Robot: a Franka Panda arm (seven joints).
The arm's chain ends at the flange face. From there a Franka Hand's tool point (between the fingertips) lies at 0.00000 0.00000 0.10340 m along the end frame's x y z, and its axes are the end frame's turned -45 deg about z.
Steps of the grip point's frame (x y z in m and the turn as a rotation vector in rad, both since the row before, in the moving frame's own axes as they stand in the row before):
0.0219, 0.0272, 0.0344, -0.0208, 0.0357, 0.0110
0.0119, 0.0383, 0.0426, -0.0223, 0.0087, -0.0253
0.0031, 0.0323, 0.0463, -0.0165, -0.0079, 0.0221
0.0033, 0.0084, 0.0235, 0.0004, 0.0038, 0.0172
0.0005, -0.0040, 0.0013, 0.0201, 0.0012, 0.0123
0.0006, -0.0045, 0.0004, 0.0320, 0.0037, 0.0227
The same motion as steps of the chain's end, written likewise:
0.0306, 0.0048, 0.0345, 0.0105, 0.0400, 0.0110
0.0332, 0.0177, 0.0426, -0.0096, 0.0219, -0.0253
0.0244, 0.0189, 0.0463, -0.0173, 0.0061, 0.0221
0.0080, 0.0039, 0.0235, 0.0030, 0.0024, 0.0172
-0.0011, -0.0016, 0.0013, 0.0151, -0.0134, 0.0123
-0.0007, -0.0010, 0.0005, 0.0252, -0.0200, 0.0227

